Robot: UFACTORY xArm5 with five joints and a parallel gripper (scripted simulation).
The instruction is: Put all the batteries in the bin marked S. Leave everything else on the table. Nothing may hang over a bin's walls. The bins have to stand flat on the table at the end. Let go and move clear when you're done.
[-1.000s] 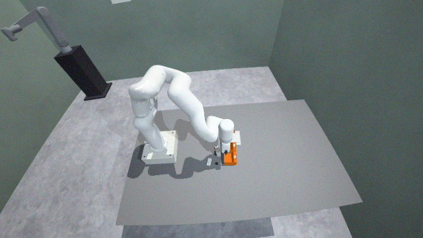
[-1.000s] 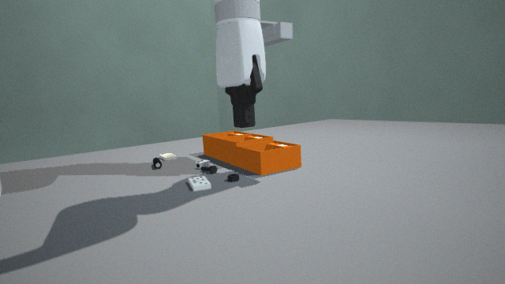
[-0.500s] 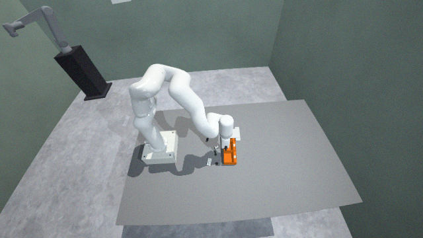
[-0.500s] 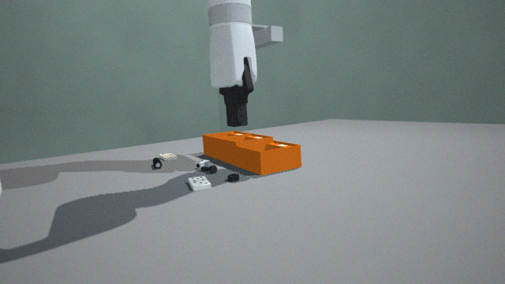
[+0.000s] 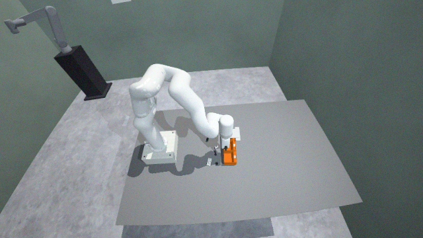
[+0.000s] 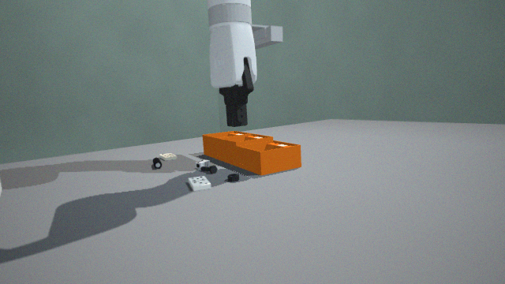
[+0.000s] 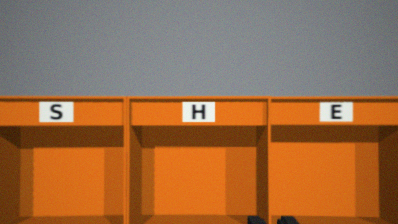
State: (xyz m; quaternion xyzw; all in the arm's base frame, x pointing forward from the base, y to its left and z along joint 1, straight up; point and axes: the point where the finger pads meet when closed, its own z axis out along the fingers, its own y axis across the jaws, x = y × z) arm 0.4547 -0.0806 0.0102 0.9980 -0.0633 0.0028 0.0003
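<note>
The black battery lies 130 mm to the left of my hand, 110 mm behind it and 90 mm below it. Also, from my hand: silver-white piece: 90 mm below, 60 mm behind, 40 mm to the left; black bolt: 90 mm below, 70 mm behind; orange compartment: 70 mm below, 40 mm ahead, 30 mm to the left.
</note>
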